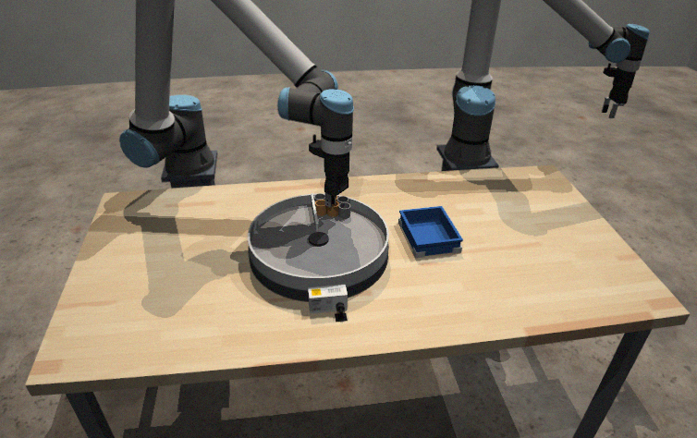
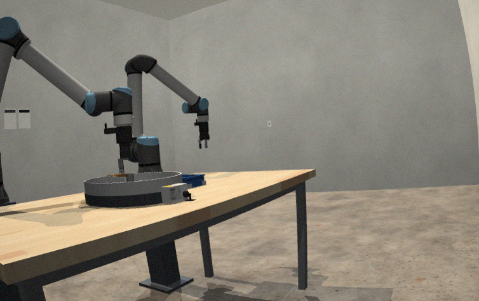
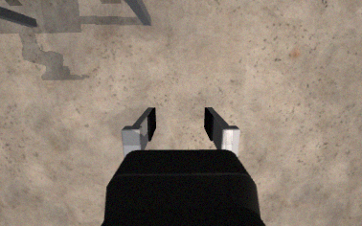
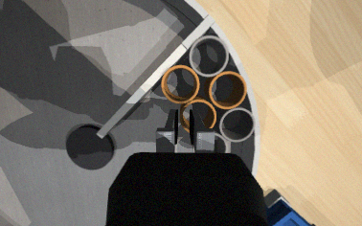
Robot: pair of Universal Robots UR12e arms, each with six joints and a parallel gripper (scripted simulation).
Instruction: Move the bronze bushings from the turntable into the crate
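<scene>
Now: the blue crate 60 mm ahead of my right hand, 310 mm to the left of it and 90 mm below it.
</scene>
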